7 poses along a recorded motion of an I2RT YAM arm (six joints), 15 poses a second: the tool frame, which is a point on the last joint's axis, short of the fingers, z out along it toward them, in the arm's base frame.
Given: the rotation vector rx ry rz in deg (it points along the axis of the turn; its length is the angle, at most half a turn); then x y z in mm.
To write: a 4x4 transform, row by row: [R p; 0 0 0 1], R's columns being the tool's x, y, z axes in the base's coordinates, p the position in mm. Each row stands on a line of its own. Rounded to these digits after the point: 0 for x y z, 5 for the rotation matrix.
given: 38.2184 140.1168 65.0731 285 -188 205
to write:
-0.82294 0.26346 0.50335 285
0.55456 0.56501 0.61092 -188
-0.12345 0.78189 -0.61107 205
0 0 0 1

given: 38.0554 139.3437 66.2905 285 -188 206
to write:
-0.82232 0.25590 0.50824 285
0.55577 0.55285 0.62087 -188
-0.12211 0.79302 -0.59684 206
0 0 0 1

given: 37.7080 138.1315 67.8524 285 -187 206
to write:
-0.82078 0.24313 0.51692 285
0.55773 0.53675 0.63312 -187
-0.12353 0.80795 -0.57615 206
0 0 0 1

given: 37.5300 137.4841 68.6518 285 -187 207
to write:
-0.81986 0.23638 0.52149 285
0.55889 0.52825 0.63922 -187
-0.12438 0.81552 -0.56520 207
0 0 0 1

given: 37.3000 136.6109 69.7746 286 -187 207
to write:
-0.81878 0.22734 0.52717 286
0.56036 0.51616 0.64774 -187
-0.12485 0.82577 -0.55002 207
0 0 0 1

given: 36.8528 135.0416 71.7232 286 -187 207
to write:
-0.81690 0.21065 0.53694 286
0.56282 0.49470 0.66219 -187
-0.12613 0.84315 -0.52268 207
0 0 0 1

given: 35.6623 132.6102 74.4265 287 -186 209
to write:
-0.81509 0.17886 0.55103 287
0.56353 0.46539 0.68253 -186
-0.13436 0.86685 -0.48013 209
0 0 0 1

